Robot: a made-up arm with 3 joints. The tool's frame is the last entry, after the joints.
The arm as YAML. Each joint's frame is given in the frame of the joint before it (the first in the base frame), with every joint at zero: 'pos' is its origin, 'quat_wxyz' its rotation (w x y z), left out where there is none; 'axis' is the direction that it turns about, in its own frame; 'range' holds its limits. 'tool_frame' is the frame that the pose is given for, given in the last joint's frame.
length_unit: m
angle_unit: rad
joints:
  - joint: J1
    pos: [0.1, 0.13, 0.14]
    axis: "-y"
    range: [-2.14, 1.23]
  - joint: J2
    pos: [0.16, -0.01, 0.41]
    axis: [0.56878, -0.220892, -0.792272]
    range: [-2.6, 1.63]
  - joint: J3
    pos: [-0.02, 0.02, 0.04]
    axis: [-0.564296, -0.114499, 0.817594]
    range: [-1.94, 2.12]
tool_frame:
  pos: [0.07, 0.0, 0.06]
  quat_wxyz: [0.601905, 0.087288, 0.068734, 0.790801]
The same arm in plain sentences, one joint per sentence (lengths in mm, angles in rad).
The arm has three revolute joints in a row. What follows holds with every joint at zero, and every direction is one of the base frame's.
Joint 1 sits 100 mm along +x and 130 mm along +y and 140 mm along +z from the base frame's origin and rotates about -y, from -2.14 to 1.23 rad.
Joint 2 sits 160 mm along +x and 10 mm along -y and 410 mm along +z from joint 1 and rotates about the direction (0.56878, -0.220892, -0.792272), from -2.6 to 1.63 rad.
Joint 3 sits 20 mm along -x and 20 mm along +y and 40 mm along +z from joint 2 and rotates about the direction (-0.564296, -0.114499, 0.817594), from -1.94 to 2.12 rad.
The tool frame, which is the frame that the pose is given for, sits 70 mm along +x and 60 mm along +z from joint 3; its axes are the base frame's turned by roll 0.2158, pitch -0.0553 and yaw 1.8344 rad (as in URDF: about the fixed x, then y, then z).

